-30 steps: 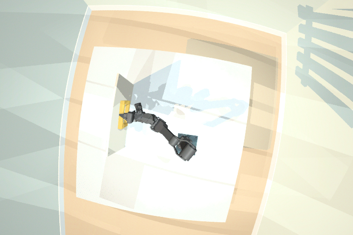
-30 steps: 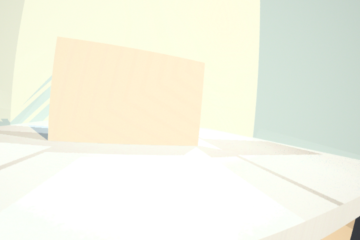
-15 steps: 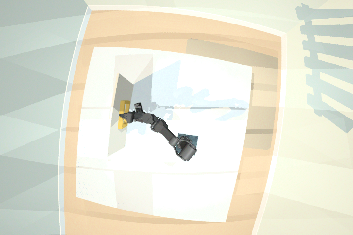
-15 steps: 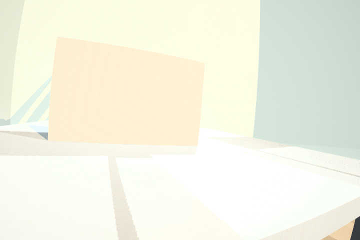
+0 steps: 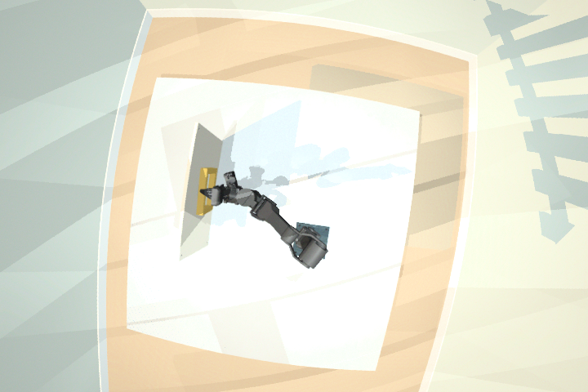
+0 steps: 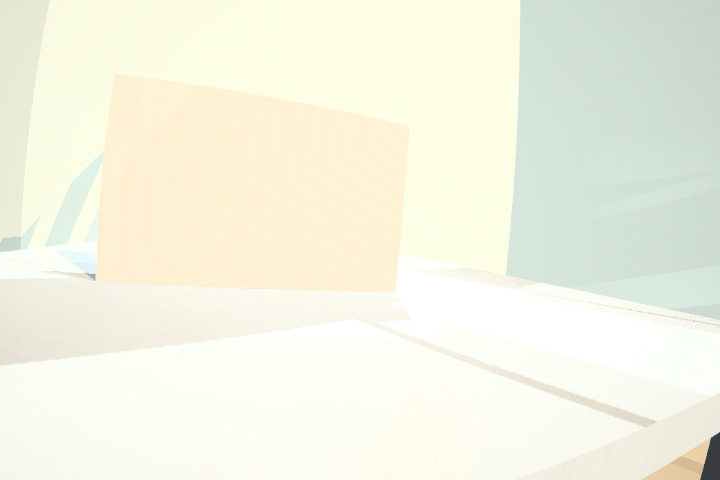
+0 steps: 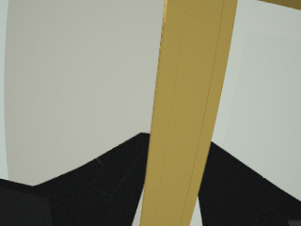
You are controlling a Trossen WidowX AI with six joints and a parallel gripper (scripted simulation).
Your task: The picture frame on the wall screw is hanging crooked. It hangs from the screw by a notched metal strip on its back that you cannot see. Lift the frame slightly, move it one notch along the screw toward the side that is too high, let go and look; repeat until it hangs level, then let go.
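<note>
Now: gripper tip 5 cm above the picture frame and 1 cm short of it. Also, from my gripper tip: grey wall panel: 6 cm below, 1 cm to the left, 1 cm ahead.
</note>
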